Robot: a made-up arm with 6 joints.
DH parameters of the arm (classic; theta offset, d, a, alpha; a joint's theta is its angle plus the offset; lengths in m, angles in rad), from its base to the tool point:
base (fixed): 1.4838 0 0.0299 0
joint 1: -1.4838 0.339 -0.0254 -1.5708
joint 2: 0.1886 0 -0.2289 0
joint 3: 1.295 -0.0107 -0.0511 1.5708
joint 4: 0 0.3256 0.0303 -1.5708
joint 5: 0 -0.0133 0.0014 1.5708
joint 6: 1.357 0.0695 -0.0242 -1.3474
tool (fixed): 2.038 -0.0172 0 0
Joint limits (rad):
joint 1: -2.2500..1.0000
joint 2: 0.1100..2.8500
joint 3: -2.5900..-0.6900
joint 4: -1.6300..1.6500
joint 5: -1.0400..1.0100
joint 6: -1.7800..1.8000
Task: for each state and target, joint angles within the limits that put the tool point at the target. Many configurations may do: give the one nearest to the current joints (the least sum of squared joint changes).
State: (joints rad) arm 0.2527 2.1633 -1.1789 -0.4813 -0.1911 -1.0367
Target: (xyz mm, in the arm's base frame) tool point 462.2 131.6 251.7
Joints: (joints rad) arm 0.3111 2.2678 -1.3759 -0.5058 -0.1915 -1.0388
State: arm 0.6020 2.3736 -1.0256 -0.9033 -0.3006 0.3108
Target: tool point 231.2 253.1 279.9
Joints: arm 0.9827 1.6494 -0.6900 -0.6406 -0.0759 0.4227
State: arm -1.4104 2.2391 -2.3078 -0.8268 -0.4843 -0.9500
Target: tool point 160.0 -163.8 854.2
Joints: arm -0.8808 1.7406 -2.3677 -0.9507 -1.0148 -1.1592
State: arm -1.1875 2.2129 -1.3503 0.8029 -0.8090 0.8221
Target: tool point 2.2 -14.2 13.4
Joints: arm -1.3083 2.7848 -0.6900 0.7483 -0.4100 0.6497
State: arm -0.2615 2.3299 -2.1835 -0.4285 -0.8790 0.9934
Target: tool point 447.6 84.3 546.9
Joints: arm 0.1742 1.7411 -1.4716 -0.4100 -0.9861 1.0467
